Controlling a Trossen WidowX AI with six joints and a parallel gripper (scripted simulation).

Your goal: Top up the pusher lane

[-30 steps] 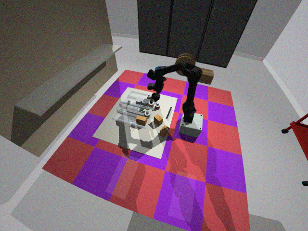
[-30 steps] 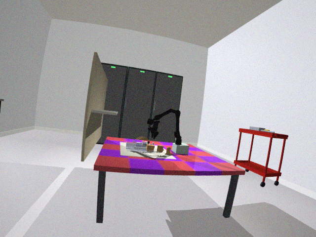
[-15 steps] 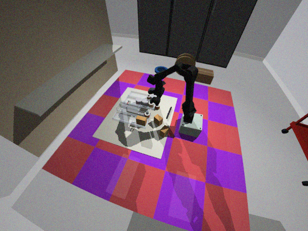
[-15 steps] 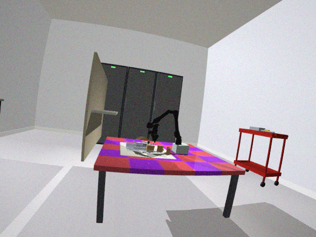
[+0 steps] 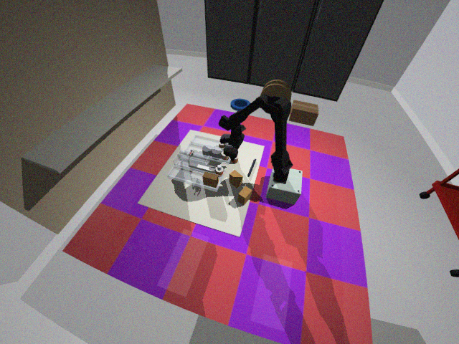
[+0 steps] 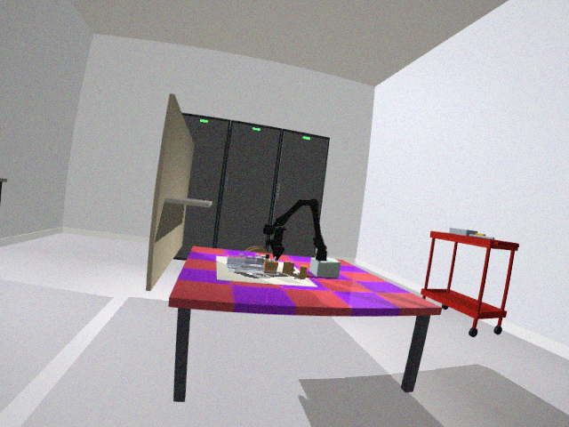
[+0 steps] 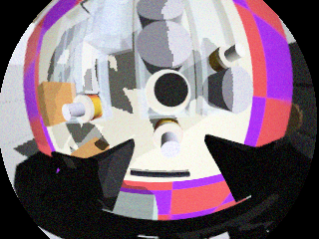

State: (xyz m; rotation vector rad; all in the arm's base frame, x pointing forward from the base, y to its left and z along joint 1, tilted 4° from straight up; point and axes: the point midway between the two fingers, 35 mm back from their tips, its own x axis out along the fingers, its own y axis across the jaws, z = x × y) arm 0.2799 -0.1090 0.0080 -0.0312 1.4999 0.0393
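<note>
Right now the brown box is 21 cm to the left of my gripper tip, 6 cm ahead of it and 1 cm below it. The rest, counted from my gripper tip: clear pusher rack (20 cm ahead, 11 cm to the left, 3 cm below).
</note>
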